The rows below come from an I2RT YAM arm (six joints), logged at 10 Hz.
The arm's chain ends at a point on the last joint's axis. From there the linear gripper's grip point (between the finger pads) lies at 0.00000 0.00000 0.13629 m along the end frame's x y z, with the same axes.
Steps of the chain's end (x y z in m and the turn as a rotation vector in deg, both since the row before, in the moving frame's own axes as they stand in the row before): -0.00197 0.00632 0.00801 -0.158 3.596 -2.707; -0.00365 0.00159 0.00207 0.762 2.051 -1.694; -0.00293 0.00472 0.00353 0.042 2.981 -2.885; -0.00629 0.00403 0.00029 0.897 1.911 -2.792; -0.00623 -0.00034 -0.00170 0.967 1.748 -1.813; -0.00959 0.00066 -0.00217 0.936 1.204 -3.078; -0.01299 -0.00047 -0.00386 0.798 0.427 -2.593
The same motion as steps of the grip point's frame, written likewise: 0.00658 0.00649 0.00774 -0.158 3.596 -2.707; 0.00120 -0.00029 0.00197 0.762 2.051 -1.694; 0.00415 0.00444 0.00335 0.042 2.981 -2.885; -0.00180 0.00179 0.00020 0.897 1.911 -2.792; -0.00211 -0.00271 -0.00178 0.967 1.748 -1.813; -0.00679 -0.00164 -0.00222 0.936 1.204 -3.078; -0.01202 -0.00239 -0.00388 0.798 0.427 -2.593
